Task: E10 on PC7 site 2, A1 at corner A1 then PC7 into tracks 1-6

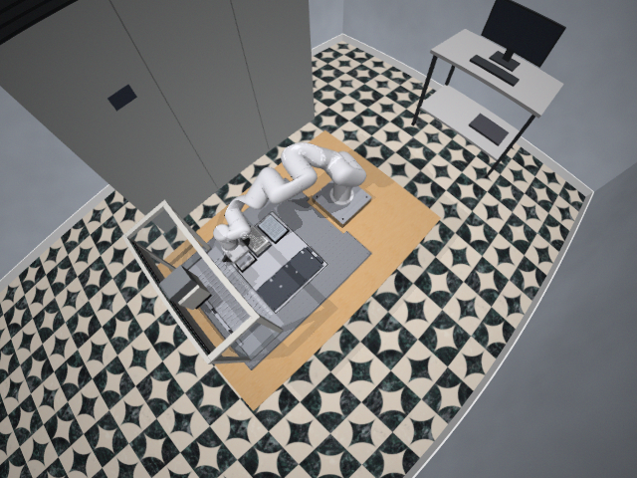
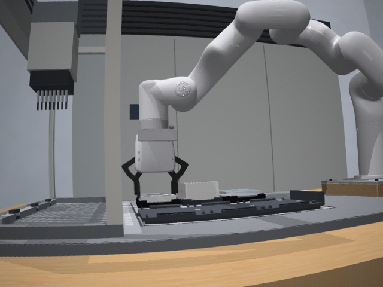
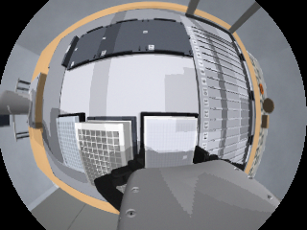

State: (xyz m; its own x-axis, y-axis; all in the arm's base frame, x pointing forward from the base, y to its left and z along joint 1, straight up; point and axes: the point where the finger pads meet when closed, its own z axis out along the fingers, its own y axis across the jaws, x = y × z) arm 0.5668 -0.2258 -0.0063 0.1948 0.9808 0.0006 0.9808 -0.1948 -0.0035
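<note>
My hand is 2 cm above the black plate nest. The rest, counted from my hand: carrier PC7: 6 cm behind, 27 cm to the left, 1 cm below; then plate E01: 21 cm behind, 4 cm to the left, 1 cm below; then instrument frame post: 17 cm ahead, 38 cm to the left, 22 cm above.
</note>
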